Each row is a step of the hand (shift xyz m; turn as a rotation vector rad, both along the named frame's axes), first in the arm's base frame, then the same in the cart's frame.
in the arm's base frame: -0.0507 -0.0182 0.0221 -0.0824 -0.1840 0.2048
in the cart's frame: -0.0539 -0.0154 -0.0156 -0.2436 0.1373 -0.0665
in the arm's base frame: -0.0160 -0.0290 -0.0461 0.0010 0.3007 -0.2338
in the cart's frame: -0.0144 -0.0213 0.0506 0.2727 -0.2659 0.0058
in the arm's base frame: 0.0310 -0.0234 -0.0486 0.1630 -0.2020 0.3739
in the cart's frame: 0.0223 0.0078 0.0575 -0.1428 0.4070 -0.1454
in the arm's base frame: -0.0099 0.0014 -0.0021 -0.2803 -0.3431 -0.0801
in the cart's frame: -0.0052 -0.0087 -0.0009 -0.3876 -0.0741 0.2167
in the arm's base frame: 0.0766 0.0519 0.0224 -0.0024 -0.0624 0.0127
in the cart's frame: 0.0787 0.0407 -0.0348 -0.0462 0.0350 0.0266
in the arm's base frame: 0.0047 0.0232 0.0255 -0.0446 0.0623 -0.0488
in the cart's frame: 0.0097 0.0054 -0.0330 0.0258 -0.0869 -0.0064
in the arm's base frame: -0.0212 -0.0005 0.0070 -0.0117 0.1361 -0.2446
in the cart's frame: -0.0172 -0.0110 -0.0090 0.1612 -0.2013 0.1096
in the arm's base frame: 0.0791 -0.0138 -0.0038 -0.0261 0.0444 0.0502
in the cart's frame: 0.0467 0.0604 0.0251 -0.0059 -0.0136 -0.0704
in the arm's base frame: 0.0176 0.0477 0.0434 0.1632 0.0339 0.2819
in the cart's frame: 0.0285 0.0121 -0.0593 0.0404 0.2456 -0.2128
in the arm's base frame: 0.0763 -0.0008 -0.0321 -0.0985 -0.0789 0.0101
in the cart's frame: 0.0626 0.0374 0.0392 -0.1220 -0.0262 0.0214
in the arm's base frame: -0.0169 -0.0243 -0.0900 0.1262 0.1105 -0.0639
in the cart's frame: 0.0026 -0.0471 0.0821 0.1793 0.0024 0.0071
